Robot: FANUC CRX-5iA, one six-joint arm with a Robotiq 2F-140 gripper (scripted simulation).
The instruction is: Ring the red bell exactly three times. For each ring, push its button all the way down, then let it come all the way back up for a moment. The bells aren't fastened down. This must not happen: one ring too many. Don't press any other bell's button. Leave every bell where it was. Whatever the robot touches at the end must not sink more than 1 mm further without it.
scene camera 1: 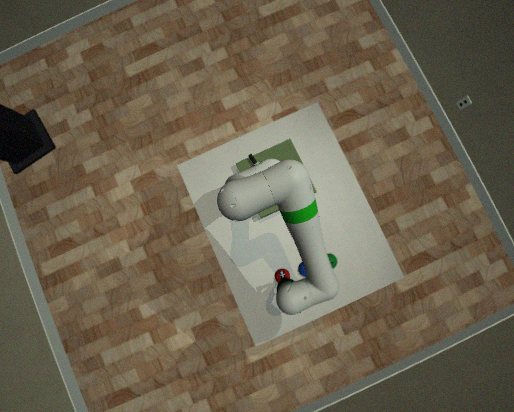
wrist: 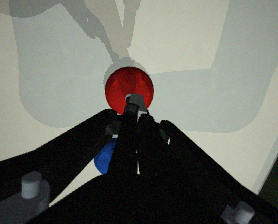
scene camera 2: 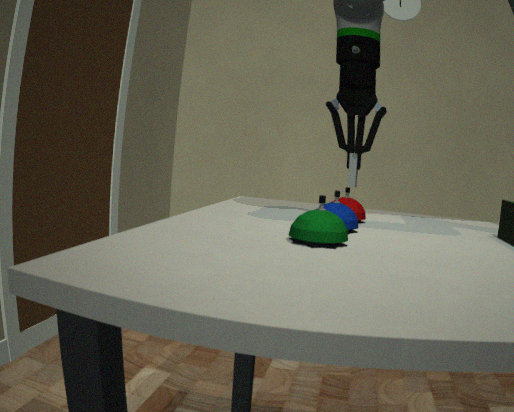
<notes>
I see my gripper (scene camera 2: 351, 186), a green bell (scene camera 2: 323, 229) and a red bell (wrist: 126, 80).
My gripper is seen too in the wrist view (wrist: 134, 103).
</notes>
